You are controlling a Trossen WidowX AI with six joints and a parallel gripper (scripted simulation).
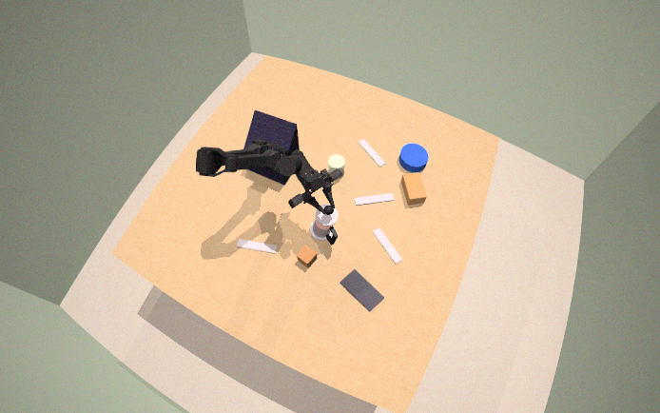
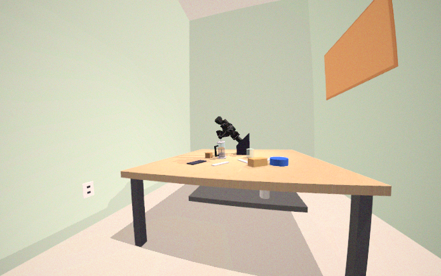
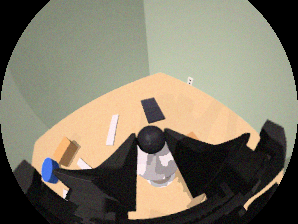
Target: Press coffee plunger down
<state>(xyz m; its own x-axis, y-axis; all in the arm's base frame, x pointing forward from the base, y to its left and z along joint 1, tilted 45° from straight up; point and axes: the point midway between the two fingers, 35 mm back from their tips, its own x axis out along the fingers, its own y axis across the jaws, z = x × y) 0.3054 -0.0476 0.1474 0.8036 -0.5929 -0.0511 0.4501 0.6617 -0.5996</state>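
My gripper tip is 10 cm above the coffee press and 1 cm past it. Round my gripper tip: small cube: 17 cm below, 12 cm to the right, 3 cm behind; dark slab: 19 cm below, 19 cm ahead, 14 cm to the right; orange block: 31 cm to the left, 21 cm ahead, 17 cm below.
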